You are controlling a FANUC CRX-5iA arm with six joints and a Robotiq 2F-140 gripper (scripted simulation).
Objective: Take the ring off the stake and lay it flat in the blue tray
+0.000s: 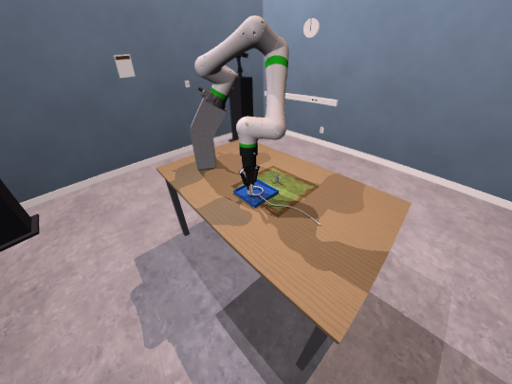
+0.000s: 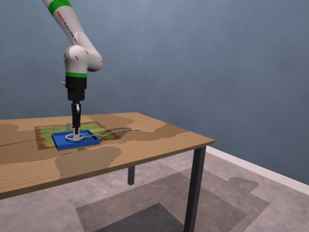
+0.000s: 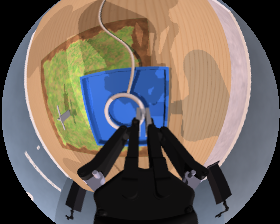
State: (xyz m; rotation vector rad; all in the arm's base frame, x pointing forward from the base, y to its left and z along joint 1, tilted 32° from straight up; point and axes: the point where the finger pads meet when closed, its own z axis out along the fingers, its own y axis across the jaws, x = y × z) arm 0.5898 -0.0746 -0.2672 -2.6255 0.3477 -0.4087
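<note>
The blue tray lies 10 mm ahead of my hand, 40 mm to the left of it and 40 mm below it. Also, from my hand: short grey stake 30 mm ahead, 220 mm to the left, 20 mm below; green mat 50 mm ahead, 170 mm to the left, 60 mm below.
</note>
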